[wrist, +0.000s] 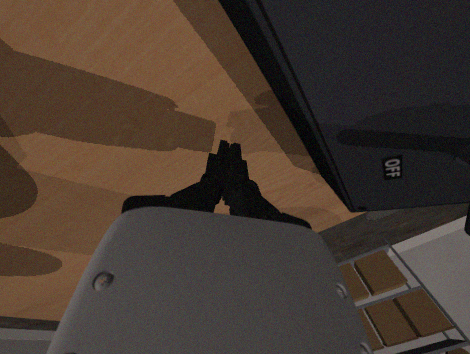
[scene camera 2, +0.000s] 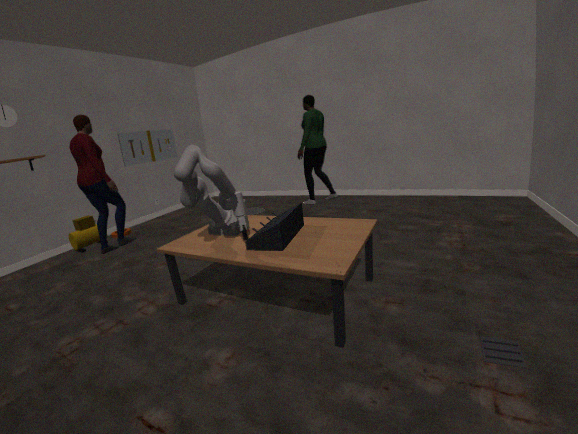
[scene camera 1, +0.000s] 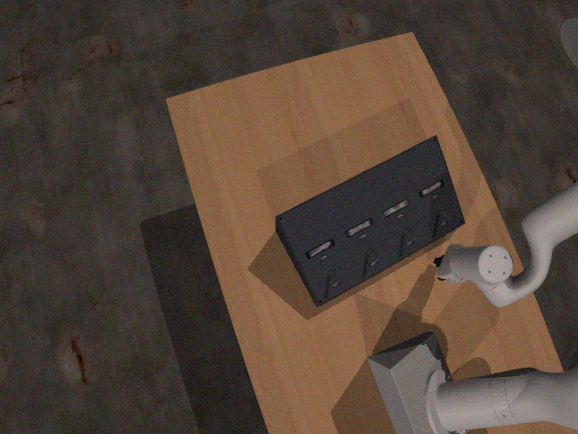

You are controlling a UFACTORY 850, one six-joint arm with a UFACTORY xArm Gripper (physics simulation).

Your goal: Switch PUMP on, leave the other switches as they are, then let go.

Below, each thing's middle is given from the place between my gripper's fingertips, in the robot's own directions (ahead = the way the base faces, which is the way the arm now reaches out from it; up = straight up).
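Labels:
With the dark sloped switch panel [scene camera 1: 334, 231] to measure from, I find my gripper 17 cm to the right of it and 16 cm short of it. My gripper is also 6 cm below the panel.

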